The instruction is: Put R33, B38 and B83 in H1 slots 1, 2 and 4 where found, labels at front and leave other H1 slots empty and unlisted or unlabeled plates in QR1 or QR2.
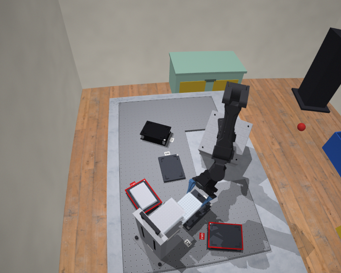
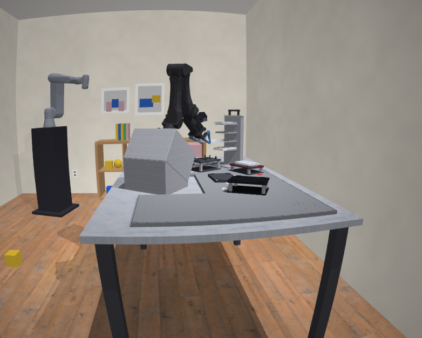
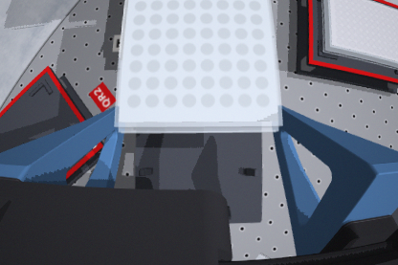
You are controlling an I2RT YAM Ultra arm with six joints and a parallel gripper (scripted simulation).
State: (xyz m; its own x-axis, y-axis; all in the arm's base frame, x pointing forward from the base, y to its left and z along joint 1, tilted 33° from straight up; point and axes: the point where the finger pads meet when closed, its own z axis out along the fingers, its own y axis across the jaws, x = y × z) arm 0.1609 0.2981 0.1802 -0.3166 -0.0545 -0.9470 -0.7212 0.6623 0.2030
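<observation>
My gripper is now 11 cm above the regrip nest RG. The rest, counted from my hand: H1 deck label: 1 cm ahead, 16 cm to the left, 16 cm below; RG label: 7 cm behind, 8 cm to the right, 16 cm below; white 96-well plate: 12 cm ahead, 13 cm to the left, 5 cm below.
</observation>
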